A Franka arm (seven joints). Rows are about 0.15 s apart.
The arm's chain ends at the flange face. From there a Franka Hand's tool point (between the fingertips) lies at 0.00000 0.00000 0.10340 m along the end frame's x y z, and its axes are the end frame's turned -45 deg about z.
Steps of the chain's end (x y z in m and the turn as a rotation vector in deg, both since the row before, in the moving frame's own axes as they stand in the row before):
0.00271 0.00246 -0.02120 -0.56 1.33 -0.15
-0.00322 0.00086 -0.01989 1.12 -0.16 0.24
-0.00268 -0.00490 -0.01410 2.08 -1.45 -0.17
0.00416 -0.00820 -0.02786 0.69 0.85 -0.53
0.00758 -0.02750 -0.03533 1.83 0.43 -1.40
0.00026 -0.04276 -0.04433 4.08 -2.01 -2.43
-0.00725 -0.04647 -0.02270 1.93 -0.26 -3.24
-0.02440 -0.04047 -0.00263 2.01 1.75 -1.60
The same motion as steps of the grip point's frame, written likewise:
0.00116 0.00607 -0.02123 -1.34 0.54 -0.15
-0.00166 -0.00330 -0.01991 0.91 0.68 0.24
0.00237 -0.00986 -0.01420 2.50 0.45 -0.17
0.01071 -0.00266 -0.02788 -0.11 1.09 -0.53
0.02767 -0.01591 -0.03539 0.99 1.60 -1.40
0.03289 -0.03787 -0.04466 4.31 1.46 -2.43
0.02978 -0.04084 -0.02276 1.55 1.18 -3.24
0.01615 -0.04627 -0.00274 0.18 2.66 -1.60

